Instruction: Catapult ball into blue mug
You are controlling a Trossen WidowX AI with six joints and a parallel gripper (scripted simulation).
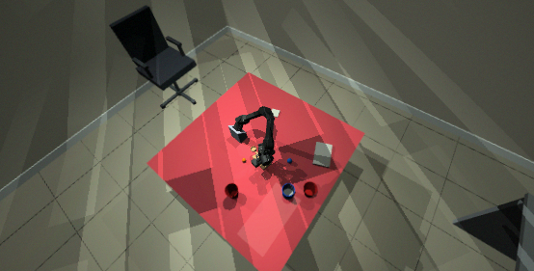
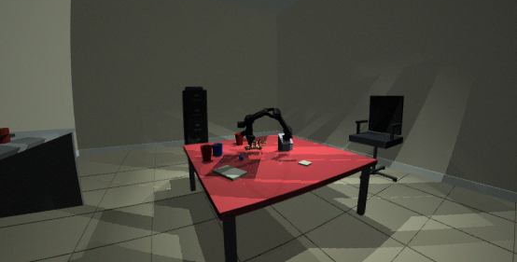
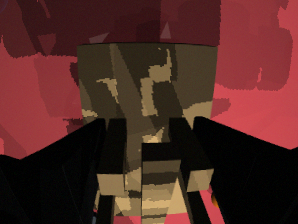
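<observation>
The orange ball is 15 cm behind my gripper tip, 8 cm to the right of it and 6 cm below it. The rest, counted from my gripper tip: wooden catapult (7 cm behind, 3 cm to the left, 2 cm above); then blue mug (28 cm ahead, 5 cm to the right, 4 cm below); then blue ball (13 cm ahead, 15 cm to the left, 5 cm below).
</observation>
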